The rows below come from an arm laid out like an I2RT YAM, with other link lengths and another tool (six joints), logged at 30 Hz.
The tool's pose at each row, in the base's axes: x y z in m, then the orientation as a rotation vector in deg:
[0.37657 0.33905 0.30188 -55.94 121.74 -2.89]
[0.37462 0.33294 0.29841 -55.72 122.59 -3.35]
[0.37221 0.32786 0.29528 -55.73 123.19 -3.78]
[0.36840 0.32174 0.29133 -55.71 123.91 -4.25]
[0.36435 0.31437 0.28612 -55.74 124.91 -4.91]
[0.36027 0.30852 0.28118 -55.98 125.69 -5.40]
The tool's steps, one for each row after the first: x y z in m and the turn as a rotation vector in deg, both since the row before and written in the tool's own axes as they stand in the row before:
[0.00701 -0.00192 -0.00053 0.16 0.84 0.25]
[0.00631 -0.00105 -0.00070 0.11 0.67 0.03]
[0.00810 -0.00065 -0.00123 0.11 0.78 0.07]
[0.00982 -0.00098 -0.00066 0.13 1.10 0.06]
[0.00867 0.00002 -0.00035 -0.01 0.90 -0.09]

